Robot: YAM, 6 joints.
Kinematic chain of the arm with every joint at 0, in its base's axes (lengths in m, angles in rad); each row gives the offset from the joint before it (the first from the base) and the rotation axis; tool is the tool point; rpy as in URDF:
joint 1: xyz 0 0 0.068 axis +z
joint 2: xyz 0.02 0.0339 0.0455 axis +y
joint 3: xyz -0.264 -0.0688 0 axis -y
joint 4: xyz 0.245 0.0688 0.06 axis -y
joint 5: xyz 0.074 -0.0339 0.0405 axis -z
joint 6: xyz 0.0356 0 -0.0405 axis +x
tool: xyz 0 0 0 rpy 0 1.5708 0
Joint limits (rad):
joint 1: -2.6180..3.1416
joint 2: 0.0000..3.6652
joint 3: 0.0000..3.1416
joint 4: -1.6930..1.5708
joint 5: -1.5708..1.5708
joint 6: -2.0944..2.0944
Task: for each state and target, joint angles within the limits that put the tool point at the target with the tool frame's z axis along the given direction. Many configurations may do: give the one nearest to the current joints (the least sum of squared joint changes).
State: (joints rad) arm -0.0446 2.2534 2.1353 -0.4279 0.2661 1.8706
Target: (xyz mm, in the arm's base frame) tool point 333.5 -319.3 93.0 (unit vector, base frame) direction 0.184 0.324 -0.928
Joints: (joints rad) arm -0.7913 2.4994 1.9697 -1.1496 -0.3668 1.8706
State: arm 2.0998 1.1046 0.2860 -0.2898 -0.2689 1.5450
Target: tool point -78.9 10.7 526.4 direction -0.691 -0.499 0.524
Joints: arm 2.6590 0.7246 1.1684 0.4989 -0.8668 1.5450
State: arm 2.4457 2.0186 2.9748 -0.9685 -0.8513 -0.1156
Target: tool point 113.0 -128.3 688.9 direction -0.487 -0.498 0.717
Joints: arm 2.4381 1.2531 3.0505 -0.2952 -0.7685 -0.1156
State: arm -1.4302 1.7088 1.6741 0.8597 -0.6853 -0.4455
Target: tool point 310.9 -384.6 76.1 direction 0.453 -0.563 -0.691
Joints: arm -0.8908 2.3707 1.5152 0.0925 0.0017 -0.4455
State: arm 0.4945 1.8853 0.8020 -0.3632 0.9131 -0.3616
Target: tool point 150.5 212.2 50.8 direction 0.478 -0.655 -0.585
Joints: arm 1.0552 2.1190 0.9441 -0.9148 0.8315 -0.3616
